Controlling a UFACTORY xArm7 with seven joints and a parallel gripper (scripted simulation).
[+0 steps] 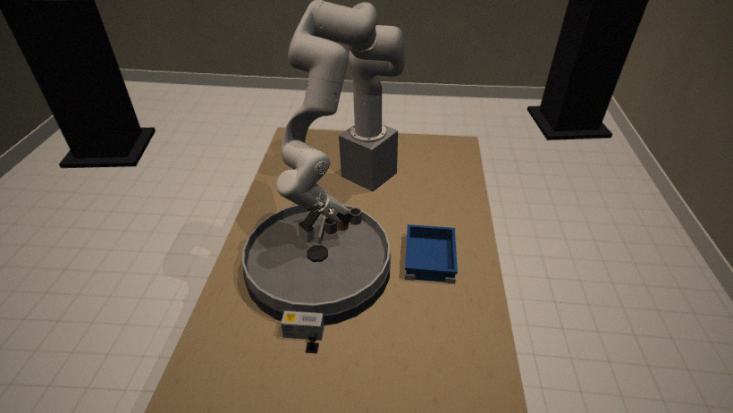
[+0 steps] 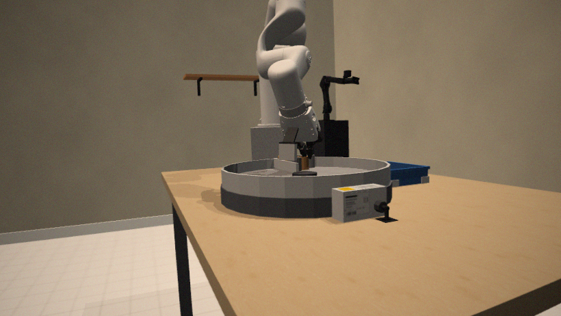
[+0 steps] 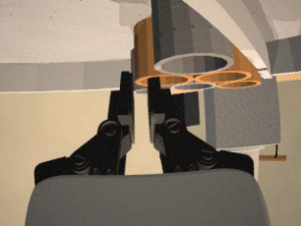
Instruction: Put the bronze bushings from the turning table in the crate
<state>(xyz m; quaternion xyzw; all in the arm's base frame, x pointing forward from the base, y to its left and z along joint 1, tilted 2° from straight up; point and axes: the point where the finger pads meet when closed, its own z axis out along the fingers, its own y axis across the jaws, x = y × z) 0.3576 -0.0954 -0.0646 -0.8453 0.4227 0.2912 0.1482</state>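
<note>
Now: hand 260 mm to the right of the blue crate, 90 mm short of it and 80 mm above it. From my hand the other things lie so: grey turning table 100 mm ahead, 80 mm to the right, 60 mm below.
</note>
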